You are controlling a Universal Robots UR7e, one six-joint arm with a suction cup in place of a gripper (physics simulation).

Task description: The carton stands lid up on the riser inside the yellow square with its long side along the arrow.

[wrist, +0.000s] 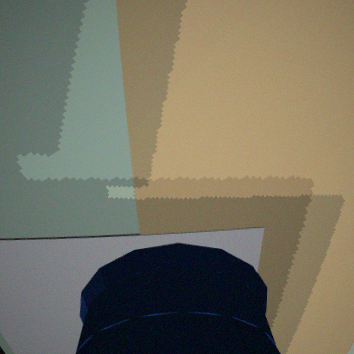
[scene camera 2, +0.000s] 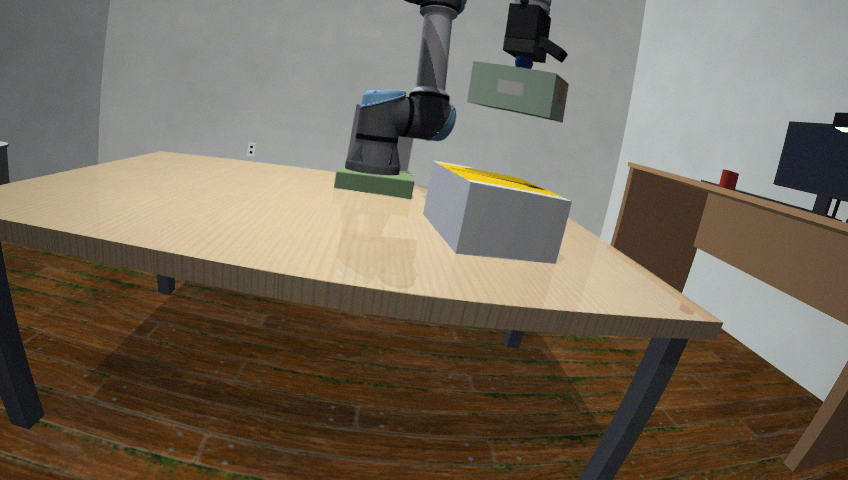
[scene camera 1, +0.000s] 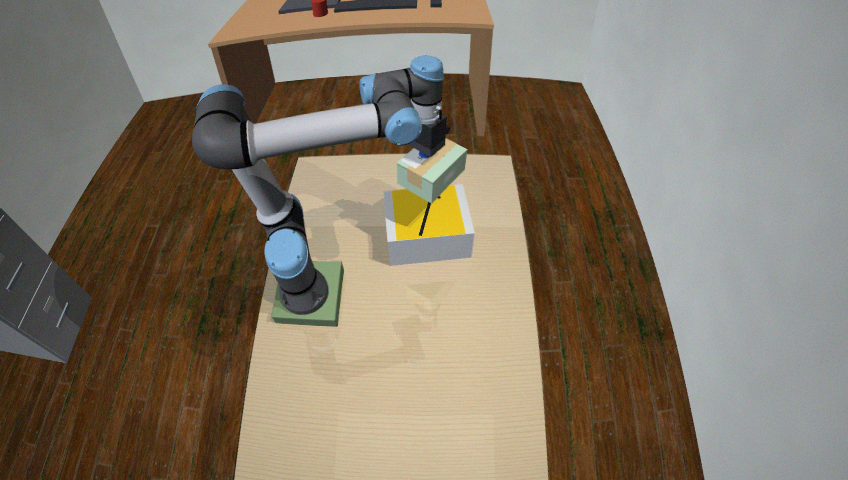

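Note:
A pale green carton (scene camera 1: 447, 174) (scene camera 2: 515, 90) (wrist: 95, 107) with tan tape and a white label on its upward lid hangs above the riser. My suction cup (scene camera 1: 423, 155) (scene camera 2: 523, 61) (wrist: 175, 300) is on its lid, over the label, and holds it. The grey-white riser (scene camera 1: 429, 251) (scene camera 2: 511, 223) stands on the table below, apart from the carton. The yellow square (scene camera 1: 447, 221) (scene camera 2: 499, 183) is on the riser's top, with a black arrow (scene camera 1: 424, 218). In scene camera 1 the carton's long side leans further right than the arrow; the carton hides part of the square's far edge.
The light wooden table (scene camera 1: 440, 386) (scene camera 2: 238, 208) carries the riser and the green base block (scene camera 1: 336, 297) (scene camera 2: 374, 183) of my arm. A brown desk (scene camera 1: 357, 30) (scene camera 2: 654, 220) with a red cup (scene camera 1: 319, 7) (scene camera 2: 728, 179) stands beyond the table. A grey cabinet (scene camera 1: 44, 291) stands at the left.

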